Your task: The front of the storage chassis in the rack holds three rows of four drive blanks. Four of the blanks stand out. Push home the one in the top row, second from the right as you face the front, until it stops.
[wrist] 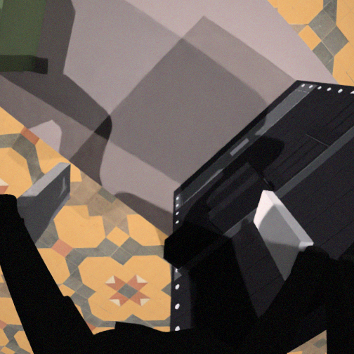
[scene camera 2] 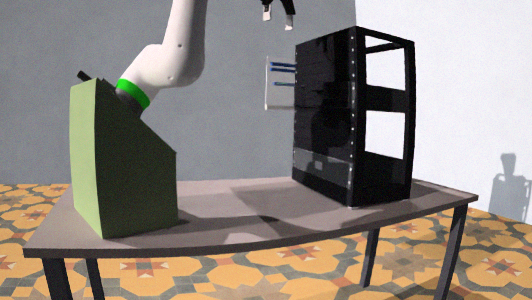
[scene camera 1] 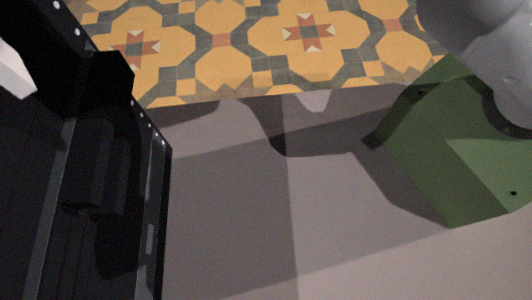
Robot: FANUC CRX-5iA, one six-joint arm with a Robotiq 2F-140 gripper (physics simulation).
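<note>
The black rack stands upright on the table. Its front is dark, and the rows of drive blanks cannot be told apart. Dark block shapes stand out from the front; which blank each one is cannot be told. My gripper is open and empty, with its two pale fingertips wide apart. In scene camera 2 it hangs above the rack's top level, to the left of the rack. In scene camera 1 part of one fingertip shows at the left edge.
The green robot base stands at the table's other end from the rack. A pale panel with blue strips shows beside the rack's left edge. The table stands on a patterned floor.
</note>
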